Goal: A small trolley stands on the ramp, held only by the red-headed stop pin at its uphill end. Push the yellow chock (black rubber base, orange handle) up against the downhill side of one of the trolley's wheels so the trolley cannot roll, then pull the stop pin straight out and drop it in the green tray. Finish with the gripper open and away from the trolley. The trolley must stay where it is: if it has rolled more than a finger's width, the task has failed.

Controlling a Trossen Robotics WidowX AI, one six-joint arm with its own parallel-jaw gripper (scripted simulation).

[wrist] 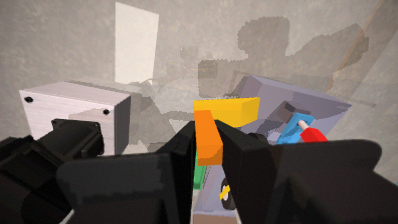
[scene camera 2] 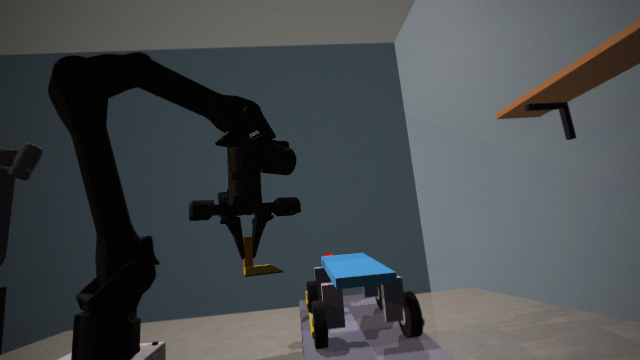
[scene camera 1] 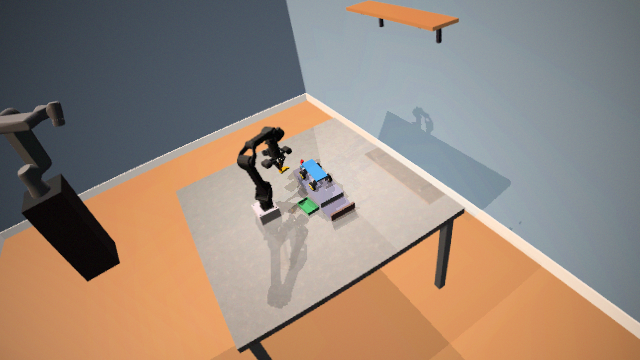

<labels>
My gripper [scene camera 2: 248, 258] holds a yellow chock [wrist: 236, 112].
</labels>
